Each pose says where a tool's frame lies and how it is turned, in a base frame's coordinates. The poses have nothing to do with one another.
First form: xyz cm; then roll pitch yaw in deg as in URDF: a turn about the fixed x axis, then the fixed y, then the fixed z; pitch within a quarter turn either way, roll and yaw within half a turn.
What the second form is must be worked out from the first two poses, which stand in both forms.
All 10 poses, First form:
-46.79 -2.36 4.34 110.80 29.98 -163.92
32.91 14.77 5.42 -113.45 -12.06 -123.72
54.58 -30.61 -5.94 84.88 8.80 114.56
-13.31 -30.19 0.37 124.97 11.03 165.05
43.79 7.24 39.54 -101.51 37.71 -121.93
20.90 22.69 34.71 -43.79 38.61 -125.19
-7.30 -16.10 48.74 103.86 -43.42 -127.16
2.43 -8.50 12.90 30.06 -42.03 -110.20
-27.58 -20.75 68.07 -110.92 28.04 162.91
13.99 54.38 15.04 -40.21 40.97 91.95
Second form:
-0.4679 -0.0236 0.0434 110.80 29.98 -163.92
0.3291 0.1477 0.0542 -113.45 -12.06 -123.72
0.5458 -0.3061 -0.0594 84.88 8.80 114.56
-0.1331 -0.3019 0.0037 124.97 11.03 165.05
0.4379 0.0724 0.3954 -101.51 37.71 -121.93
0.2090 0.2269 0.3471 -43.79 38.61 -125.19
-0.0730 -0.1610 0.4874 103.86 -43.42 -127.16
0.0243 -0.0850 0.1290 30.06 -42.03 -110.20
-0.2758 -0.2075 0.6807 -110.92 28.04 162.91
0.1399 0.5438 0.1504 -40.21 40.97 91.95

